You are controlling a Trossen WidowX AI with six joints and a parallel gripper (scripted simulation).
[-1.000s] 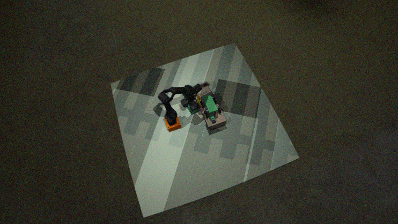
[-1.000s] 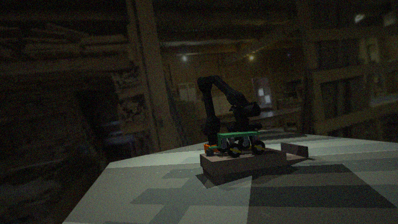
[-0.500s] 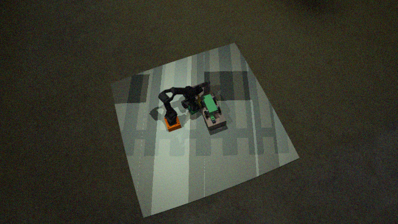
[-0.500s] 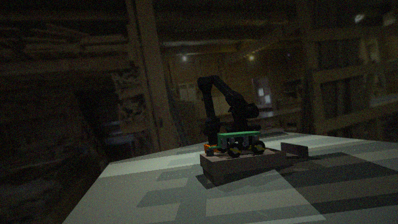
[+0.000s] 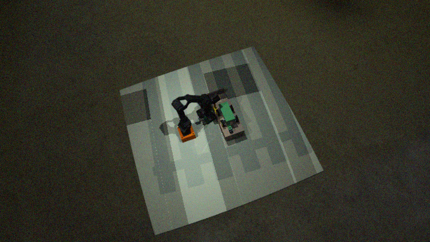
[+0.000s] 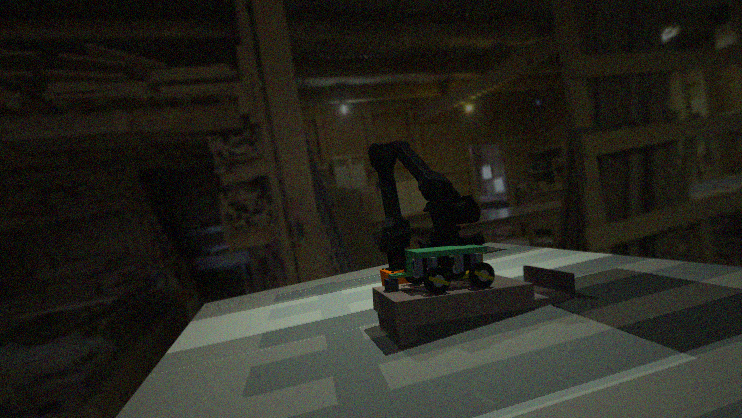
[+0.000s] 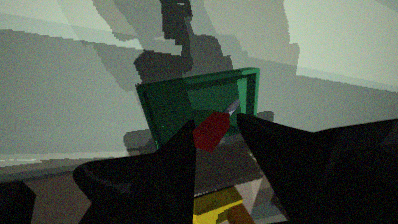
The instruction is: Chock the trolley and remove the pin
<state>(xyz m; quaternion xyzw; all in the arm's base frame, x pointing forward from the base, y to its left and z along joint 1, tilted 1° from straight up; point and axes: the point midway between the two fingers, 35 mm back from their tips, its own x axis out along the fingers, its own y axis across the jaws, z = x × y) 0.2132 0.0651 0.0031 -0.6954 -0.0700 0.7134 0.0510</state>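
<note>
The red-headed stop pin is 10 mm to the left of my gripper tip. Round my gripper tip: green tray: 50 mm below; yellow chock: 70 mm ahead, 40 mm above, 20 mm to the right; ramp: 120 mm to the right, 110 mm ahead, 10 mm above.
</note>
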